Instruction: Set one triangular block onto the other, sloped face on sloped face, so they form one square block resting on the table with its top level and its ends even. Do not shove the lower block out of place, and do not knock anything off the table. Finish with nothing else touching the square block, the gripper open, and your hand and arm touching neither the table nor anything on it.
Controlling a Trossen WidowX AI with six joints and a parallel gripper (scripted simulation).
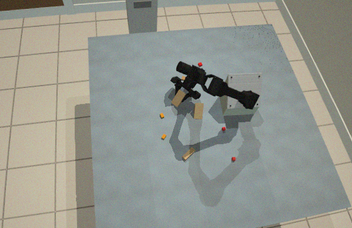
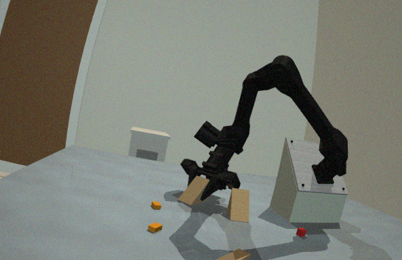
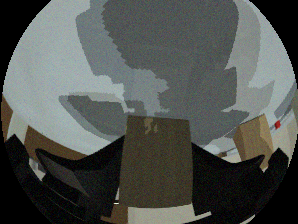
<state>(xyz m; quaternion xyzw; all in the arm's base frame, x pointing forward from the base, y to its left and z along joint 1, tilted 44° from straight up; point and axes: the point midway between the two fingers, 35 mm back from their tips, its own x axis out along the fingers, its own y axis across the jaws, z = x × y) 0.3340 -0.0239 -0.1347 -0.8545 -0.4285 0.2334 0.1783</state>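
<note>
Right now the tan triangular block is 10 mm behind my gripper tip, 10 mm to the right of it and 10 mm above it. Also, from my gripper tip: flat tan plank: 330 mm to the left.
</note>
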